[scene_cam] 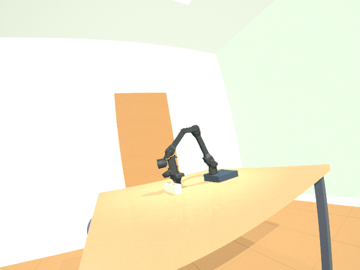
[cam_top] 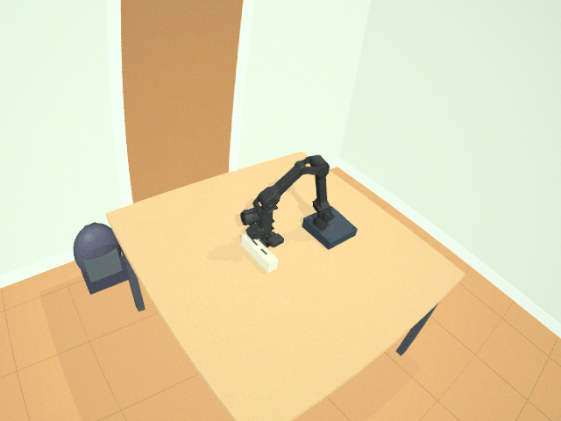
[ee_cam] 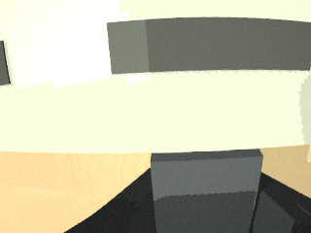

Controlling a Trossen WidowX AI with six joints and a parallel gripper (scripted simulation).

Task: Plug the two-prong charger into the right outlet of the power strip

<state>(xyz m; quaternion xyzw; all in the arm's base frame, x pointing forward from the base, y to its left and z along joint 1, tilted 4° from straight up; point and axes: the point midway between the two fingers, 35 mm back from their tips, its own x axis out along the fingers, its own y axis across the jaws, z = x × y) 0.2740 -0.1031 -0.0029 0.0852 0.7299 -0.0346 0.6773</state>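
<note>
Right now the black two-prong charger is 20 mm ahead of my gripper tip and 10 mm above it.
</note>
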